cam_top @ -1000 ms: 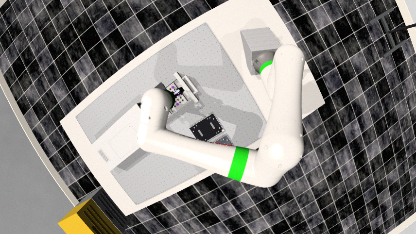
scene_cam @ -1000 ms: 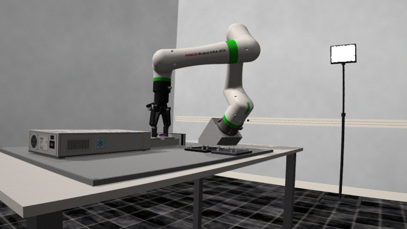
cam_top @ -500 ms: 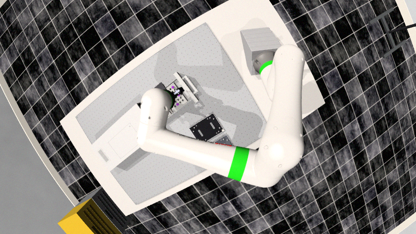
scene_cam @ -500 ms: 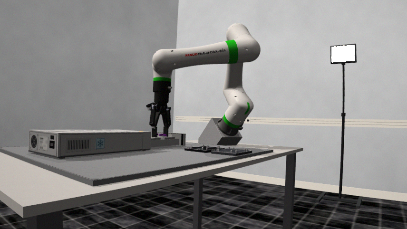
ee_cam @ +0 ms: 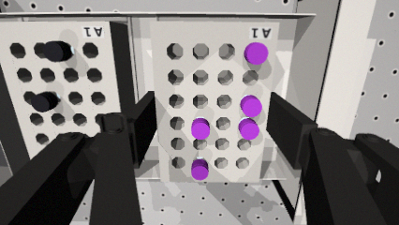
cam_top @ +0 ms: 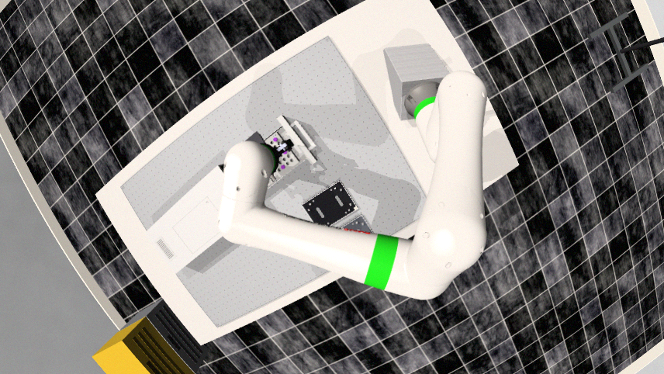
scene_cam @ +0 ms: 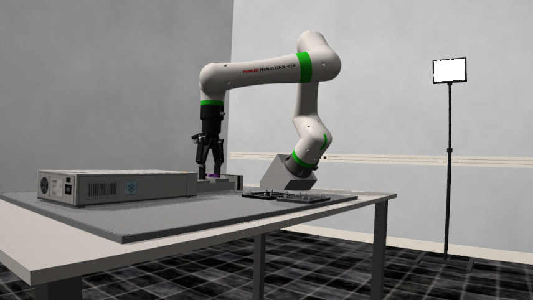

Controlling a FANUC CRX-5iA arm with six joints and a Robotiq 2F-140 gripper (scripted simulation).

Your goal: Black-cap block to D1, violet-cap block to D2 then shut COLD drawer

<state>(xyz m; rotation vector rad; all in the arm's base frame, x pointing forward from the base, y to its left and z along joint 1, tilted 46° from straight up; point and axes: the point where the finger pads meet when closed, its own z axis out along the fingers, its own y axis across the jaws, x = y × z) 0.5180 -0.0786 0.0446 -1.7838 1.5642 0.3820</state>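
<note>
My gripper is now 4 cm short of the cooler drawer, 1 cm to the right of it and 3 cm above it. From my hand the other things lie so: slot D1 (8 cm behind, 24 cm to the left, 6 cm below); violet-capped cooling block (3 cm below); COLD cooler (22 cm ahead, 5 cm to the left, 3 cm below).
</note>
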